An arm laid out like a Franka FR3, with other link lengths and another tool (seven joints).
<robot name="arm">
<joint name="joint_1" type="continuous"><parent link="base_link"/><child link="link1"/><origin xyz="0 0 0.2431" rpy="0 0 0"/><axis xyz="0 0 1"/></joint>
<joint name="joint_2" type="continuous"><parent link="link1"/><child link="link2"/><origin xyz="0 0 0" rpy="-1.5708 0 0"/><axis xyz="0 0 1"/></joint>
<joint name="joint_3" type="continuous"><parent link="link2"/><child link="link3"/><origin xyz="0 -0.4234 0" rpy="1.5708 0 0"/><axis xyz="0 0 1"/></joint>
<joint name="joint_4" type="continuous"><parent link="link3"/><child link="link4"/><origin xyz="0.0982 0 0" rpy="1.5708 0 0"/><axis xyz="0 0 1"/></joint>
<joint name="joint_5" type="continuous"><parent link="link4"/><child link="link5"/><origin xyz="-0.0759 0.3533 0" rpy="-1.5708 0 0"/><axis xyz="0 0 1"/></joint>
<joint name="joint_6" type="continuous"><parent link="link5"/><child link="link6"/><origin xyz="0 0 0" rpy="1.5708 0 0"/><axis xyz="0 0 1"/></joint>
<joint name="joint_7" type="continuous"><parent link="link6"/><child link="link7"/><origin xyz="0.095 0 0" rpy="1.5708 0 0"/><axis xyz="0 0 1"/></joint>
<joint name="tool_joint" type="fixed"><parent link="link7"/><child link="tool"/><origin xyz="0.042 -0.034 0.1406" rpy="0 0.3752 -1.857"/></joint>
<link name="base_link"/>
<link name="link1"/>
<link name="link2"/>
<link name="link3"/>
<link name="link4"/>
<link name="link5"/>
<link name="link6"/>
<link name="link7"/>
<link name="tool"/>
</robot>
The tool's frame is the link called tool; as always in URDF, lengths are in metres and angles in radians. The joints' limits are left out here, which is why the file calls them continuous.
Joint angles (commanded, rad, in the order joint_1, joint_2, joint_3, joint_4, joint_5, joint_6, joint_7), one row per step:
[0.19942 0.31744 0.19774 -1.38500 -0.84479 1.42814 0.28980]
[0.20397 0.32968 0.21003 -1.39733 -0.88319 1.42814 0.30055]
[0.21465 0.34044 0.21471 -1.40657 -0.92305 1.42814 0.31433]
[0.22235 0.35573 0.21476 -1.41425 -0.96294 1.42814 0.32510]
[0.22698 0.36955 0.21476 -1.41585 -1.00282 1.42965 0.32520]
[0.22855 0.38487 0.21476 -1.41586 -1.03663 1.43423 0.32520]
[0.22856 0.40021 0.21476 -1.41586 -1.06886 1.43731 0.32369]
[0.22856 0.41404 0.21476 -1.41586 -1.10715 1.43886 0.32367]
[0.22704 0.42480 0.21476 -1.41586 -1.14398 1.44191 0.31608]
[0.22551 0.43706 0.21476 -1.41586 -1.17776 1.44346 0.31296]
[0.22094 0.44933 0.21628 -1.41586 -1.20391 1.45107 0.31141]
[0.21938 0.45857 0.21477 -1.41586 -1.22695 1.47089 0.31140]
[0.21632 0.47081 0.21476 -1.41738 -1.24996 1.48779 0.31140]
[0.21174 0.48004 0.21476 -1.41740 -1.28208 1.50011 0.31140]
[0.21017 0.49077 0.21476 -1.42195 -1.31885 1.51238 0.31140]
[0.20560 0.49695 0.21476 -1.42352 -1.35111 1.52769 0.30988]
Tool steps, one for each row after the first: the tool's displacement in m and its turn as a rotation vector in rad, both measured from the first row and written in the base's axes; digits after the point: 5 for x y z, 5 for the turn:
[0.00223 0.00610 -0.01016 -0.03766 0.00116 0.01511]
[0.00457 0.01205 -0.01746 -0.07701 -0.00619 0.02824]
[0.00903 0.01391 -0.02721 -0.11812 -0.00907 0.03719]
[0.01411 0.01435 -0.03331 -0.15657 -0.01176 0.05094]
[0.02006 0.01401 -0.04030 -0.18795 -0.01332 0.06336]
[0.02584 0.01263 -0.04762 -0.21854 -0.01201 0.07426]
[0.03154 0.01054 -0.05312 -0.25459 -0.01502 0.08462]
[0.03658 0.00784 -0.05674 -0.28883 -0.01471 0.09872]
[0.04166 0.00525 -0.06170 -0.32072 -0.01444 0.10898]
[0.04710 0.00296 -0.06752 -0.34248 -0.01471 0.12027]
[0.05284 0.00339 -0.07135 -0.35708 -0.02359 0.13988]
[0.05854 0.00326 -0.07830 -0.37296 -0.02629 0.15839]
[0.06423 0.00069 -0.08128 -0.39779 -0.03415 0.17339]
[0.06928 0.00029 -0.08703 -0.42815 -0.03835 0.19468]
[0.07422 -0.00157 -0.08862 -0.45193 -0.04692 0.21383]

